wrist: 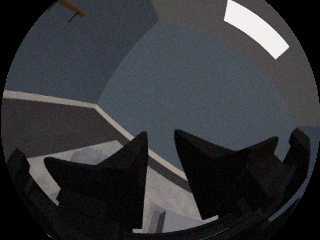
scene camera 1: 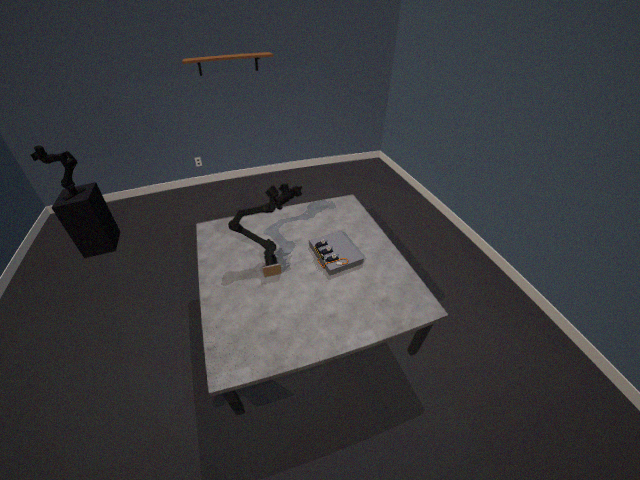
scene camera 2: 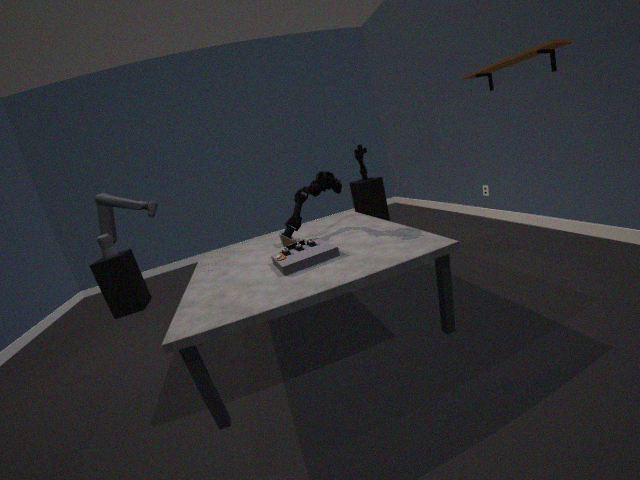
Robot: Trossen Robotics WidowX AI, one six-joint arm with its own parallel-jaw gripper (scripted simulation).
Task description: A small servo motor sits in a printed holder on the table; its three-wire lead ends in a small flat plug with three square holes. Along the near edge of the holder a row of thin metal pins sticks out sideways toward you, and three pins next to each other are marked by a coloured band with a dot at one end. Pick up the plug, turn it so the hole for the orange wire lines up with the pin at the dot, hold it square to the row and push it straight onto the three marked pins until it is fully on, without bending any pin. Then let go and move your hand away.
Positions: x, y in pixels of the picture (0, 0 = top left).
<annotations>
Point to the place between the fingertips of my gripper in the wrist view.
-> At 160, 135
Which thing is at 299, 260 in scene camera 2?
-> A grey printed holder.
</annotations>
